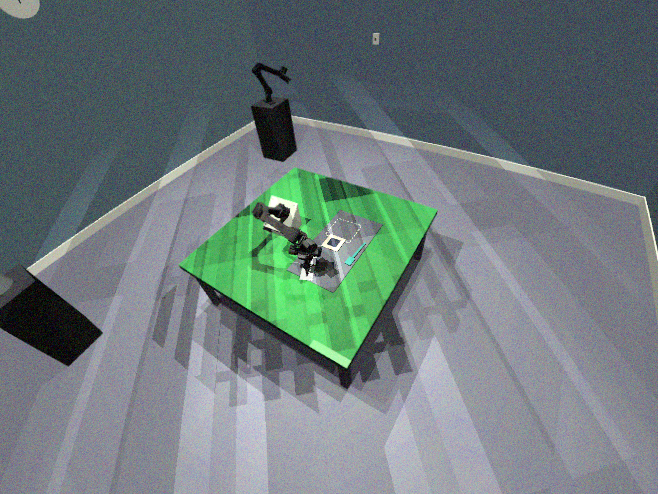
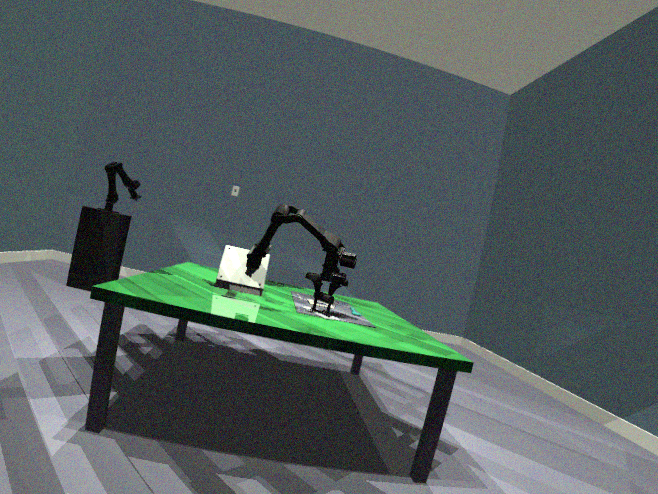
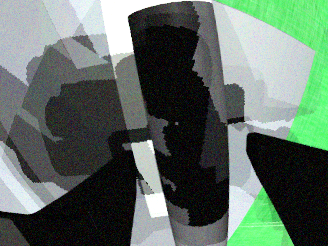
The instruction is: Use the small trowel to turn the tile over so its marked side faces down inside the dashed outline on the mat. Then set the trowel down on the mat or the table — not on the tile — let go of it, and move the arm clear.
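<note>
There's a grey mat [image 1: 330,269] here, and you'd see the mat in image 2 [image 2: 341,310] and in image 3 [image 3: 68,120] as well. My gripper [image 2: 322,298] is open and holds nothing, and image 3 shows the gripper too [image 3: 192,151].
</note>
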